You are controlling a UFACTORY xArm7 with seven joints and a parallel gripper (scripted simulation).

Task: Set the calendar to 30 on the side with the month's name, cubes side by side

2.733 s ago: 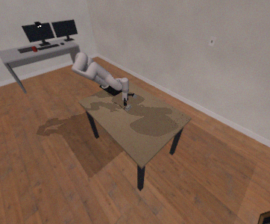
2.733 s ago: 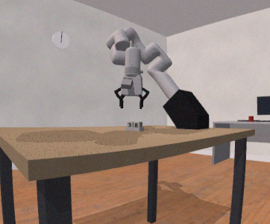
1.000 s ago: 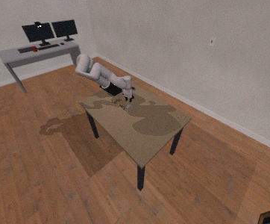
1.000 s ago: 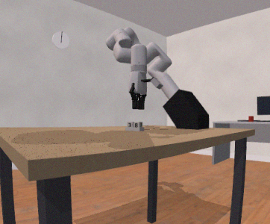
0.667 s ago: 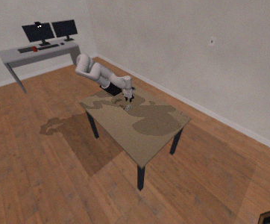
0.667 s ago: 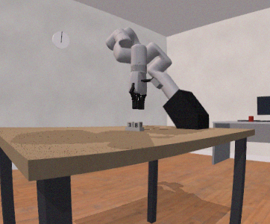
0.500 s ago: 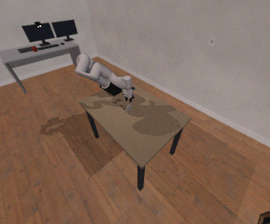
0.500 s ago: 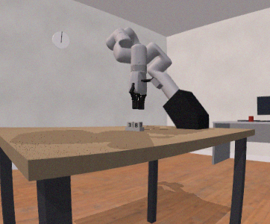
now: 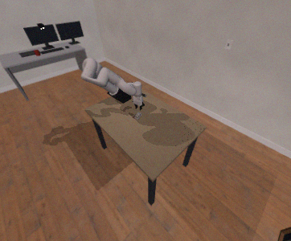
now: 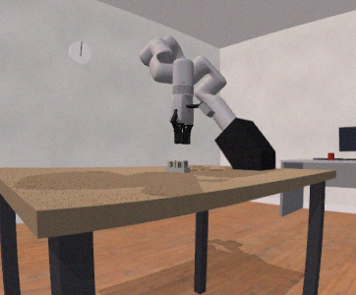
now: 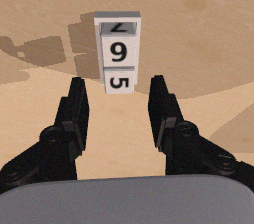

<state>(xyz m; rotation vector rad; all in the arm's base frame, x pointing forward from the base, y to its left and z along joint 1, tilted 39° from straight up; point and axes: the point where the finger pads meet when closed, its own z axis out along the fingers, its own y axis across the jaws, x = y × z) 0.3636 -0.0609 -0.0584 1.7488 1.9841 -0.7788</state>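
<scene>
Right now the low tray is 2 cm to the right of my hand and 11 cm below it.
</scene>
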